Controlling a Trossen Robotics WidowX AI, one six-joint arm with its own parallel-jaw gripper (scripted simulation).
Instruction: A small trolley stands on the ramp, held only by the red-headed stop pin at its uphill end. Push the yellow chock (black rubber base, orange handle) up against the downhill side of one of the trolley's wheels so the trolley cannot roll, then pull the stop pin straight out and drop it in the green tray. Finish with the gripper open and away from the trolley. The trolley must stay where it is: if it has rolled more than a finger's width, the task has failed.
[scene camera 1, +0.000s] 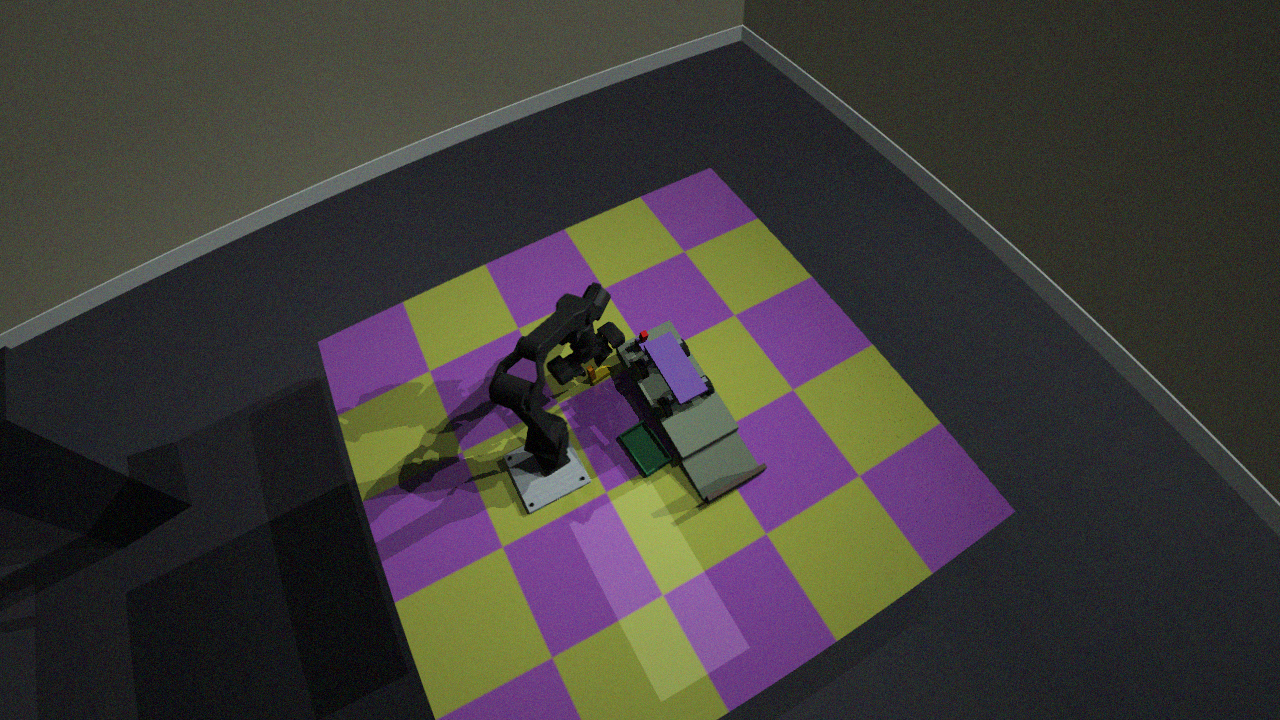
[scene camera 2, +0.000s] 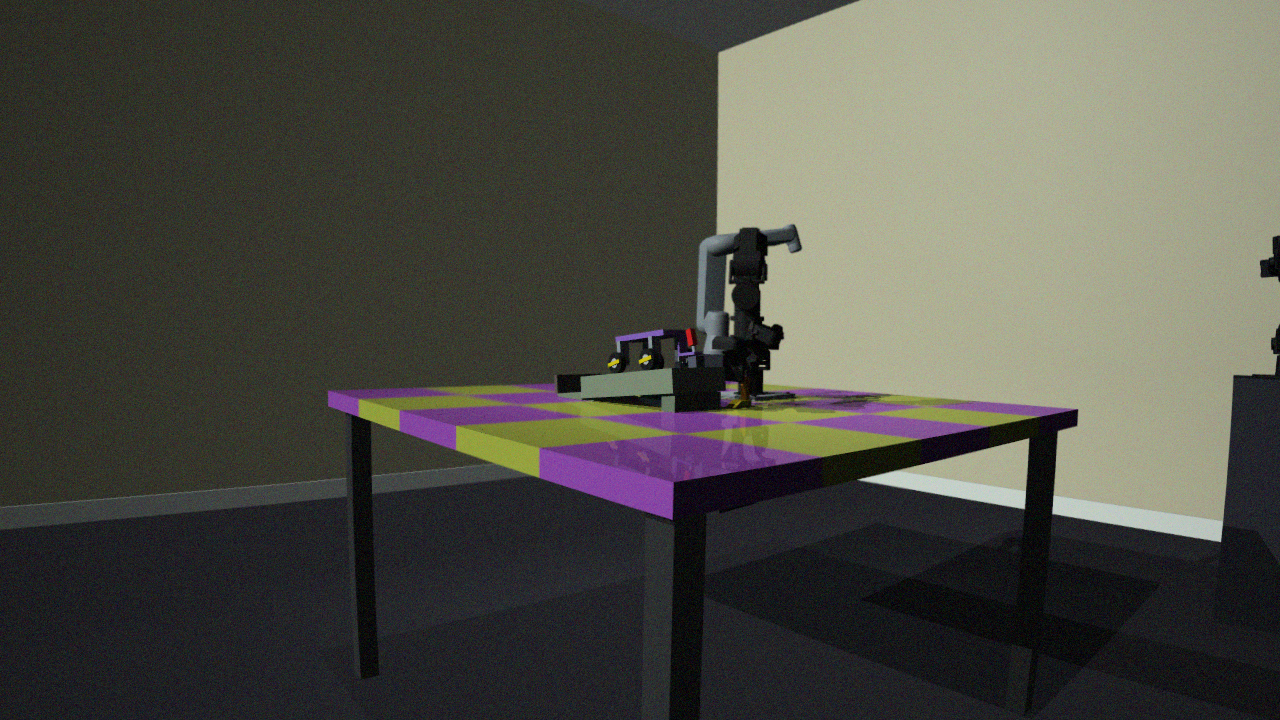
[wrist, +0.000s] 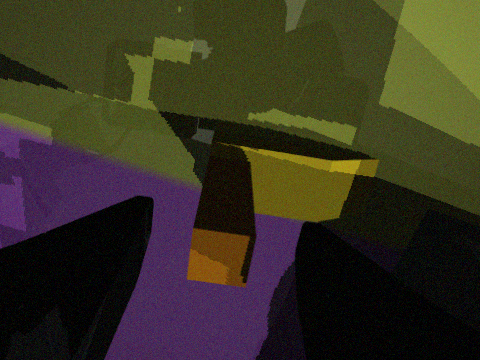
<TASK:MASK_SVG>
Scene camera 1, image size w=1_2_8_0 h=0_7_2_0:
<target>my gripper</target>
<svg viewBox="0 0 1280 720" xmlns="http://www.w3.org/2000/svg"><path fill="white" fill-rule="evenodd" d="M613 322L607 322L598 328L598 333L595 334L593 341L586 346L576 346L566 339L558 343L562 346L565 343L570 343L569 346L573 353L565 358L558 355L546 364L547 370L559 385L566 384L573 377L585 377L586 372L581 363L585 364L592 358L594 358L595 364L599 367L613 352L608 345L609 343L613 349L625 343L624 334Z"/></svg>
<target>purple trolley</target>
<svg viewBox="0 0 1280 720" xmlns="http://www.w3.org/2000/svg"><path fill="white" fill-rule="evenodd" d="M671 331L650 342L647 339L642 344L640 338L636 338L636 342L645 356L643 361L641 359L634 361L634 366L643 380L649 377L648 369L654 367L655 364L671 390L672 394L667 396L667 400L664 397L657 400L657 404L666 418L673 415L671 408L678 405L678 403L681 406L704 393L707 396L715 393L710 379L706 375L700 377L688 359L691 353L686 342L682 338L676 340Z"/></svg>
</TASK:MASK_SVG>
